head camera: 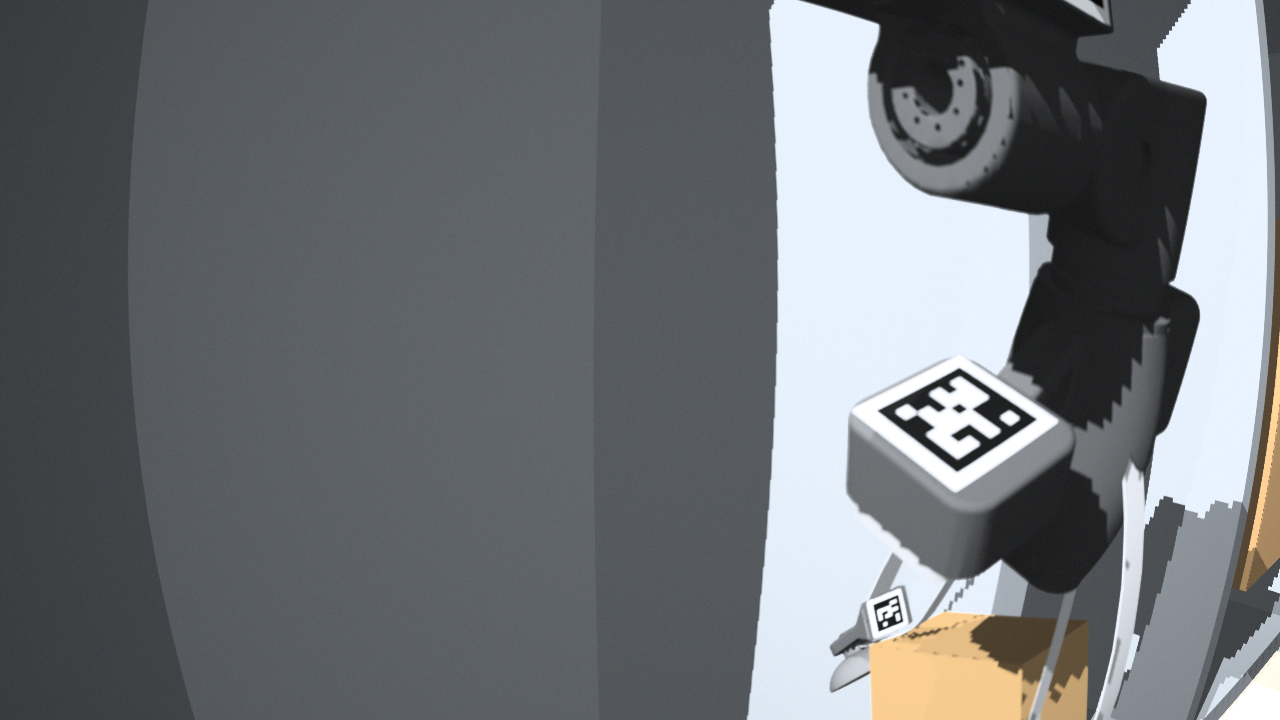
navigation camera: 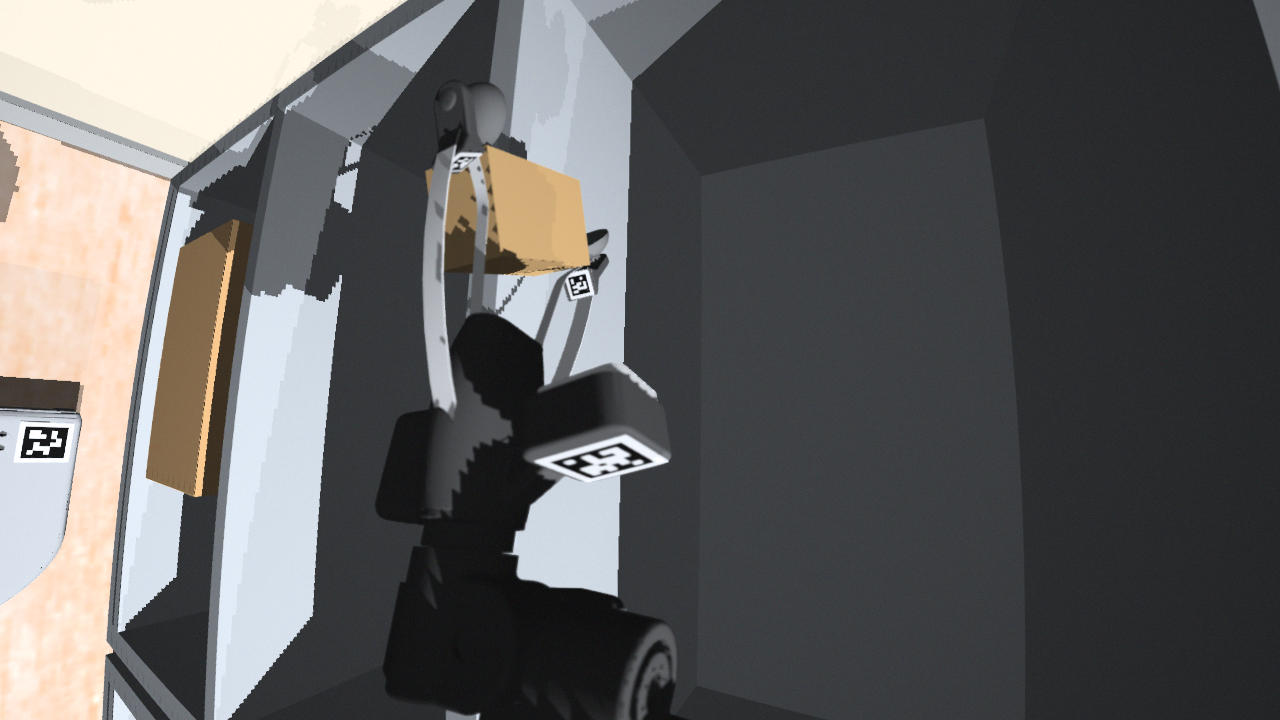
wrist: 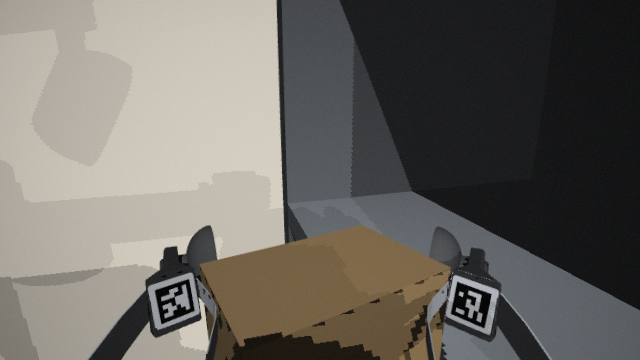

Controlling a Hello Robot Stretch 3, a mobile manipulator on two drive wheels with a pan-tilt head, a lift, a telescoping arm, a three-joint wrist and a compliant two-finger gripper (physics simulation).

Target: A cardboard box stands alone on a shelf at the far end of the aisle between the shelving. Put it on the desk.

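Places are measured from the robot's base along level axes (x ahead, y left, z up), in metres.
Where they show: gripper, between the fingertips: (navigation camera: 542, 169).
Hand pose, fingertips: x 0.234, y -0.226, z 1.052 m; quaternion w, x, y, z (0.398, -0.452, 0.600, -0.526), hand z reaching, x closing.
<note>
Each offset is from my fingertips to the top centre of the thing. "pt": to the spot under its first point. Level surfaces: height alone.
The cardboard box @(dx -0.042, dy +0.012, dz +0.018 m) (head camera: 944, 685) (navigation camera: 541, 210) (wrist: 280, 285) is light brown and sits between the two fingertips of my gripper (navigation camera: 535, 183) (wrist: 323, 252). The gripper is shut on it, with one rounded fingertip at each side. In the wrist view the box is seen from above and turned at an angle, in front of the open end of a shelf bay. In the head camera view the box is cut off by the lower edge, and one finger runs out of view. Whether its underside is clear of the shelf is hidden. The desk does not show in these views.
Grey shelving with a light shelf board @(pt dx -0.183, dy -0.177, dz -0.061 m) (head camera: 832, 313) (navigation camera: 581, 537) (wrist: 500, 260) and dark panels surrounds the arm. Another, flat cardboard box @(dx -0.078, dy -0.193, dz -0.705 m) (head camera: 1263, 501) (navigation camera: 187, 367) lies in a neighbouring bay. Part of my base (navigation camera: 31, 510) shows over the wooden floor @(dz -1.052 m) (navigation camera: 98, 268) at the left.
</note>
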